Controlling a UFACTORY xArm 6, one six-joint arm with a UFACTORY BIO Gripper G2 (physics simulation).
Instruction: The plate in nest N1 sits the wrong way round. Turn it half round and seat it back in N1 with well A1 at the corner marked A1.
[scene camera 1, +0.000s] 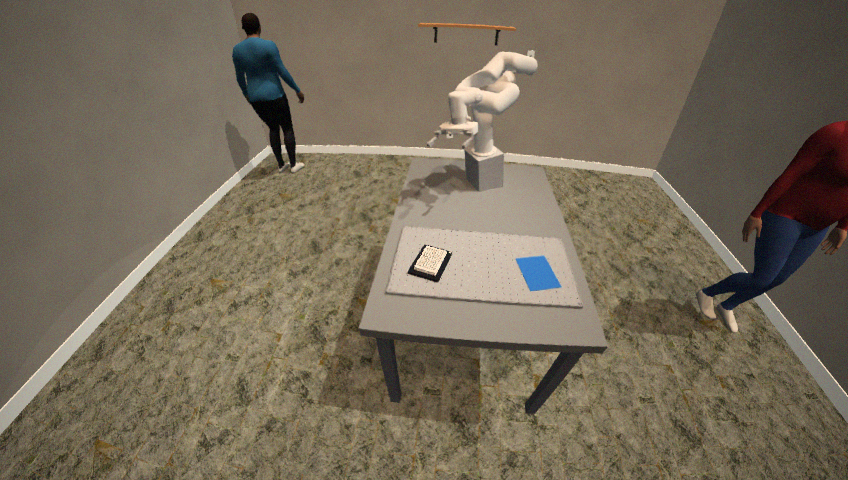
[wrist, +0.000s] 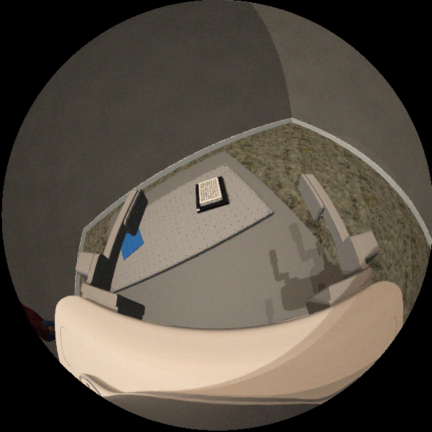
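Note:
The cream well plate (scene camera 1: 432, 260) (wrist: 210, 191) sits in the black nest (scene camera 1: 418, 274) (wrist: 223, 201), on the left part of the pegboard in the scene view and near its far end in the wrist view. A small pale mark shows at one corner of the nest. The well labels are too small to read, so I cannot tell where well A1 is. My gripper (scene camera 1: 449, 144) (wrist: 227, 210) is open and empty. It hangs high over the robot's end of the table, well away from the plate, its fingers wide apart.
A perforated board (scene camera 1: 482, 267) (wrist: 175, 240) lies on the grey table (scene camera 1: 476, 324) (wrist: 215, 295). A flat blue rectangle (scene camera 1: 538, 273) (wrist: 132, 244) lies on its other side. A person in blue (scene camera 1: 261, 71) stands at the back left, a person in red (scene camera 1: 803, 178) at the right.

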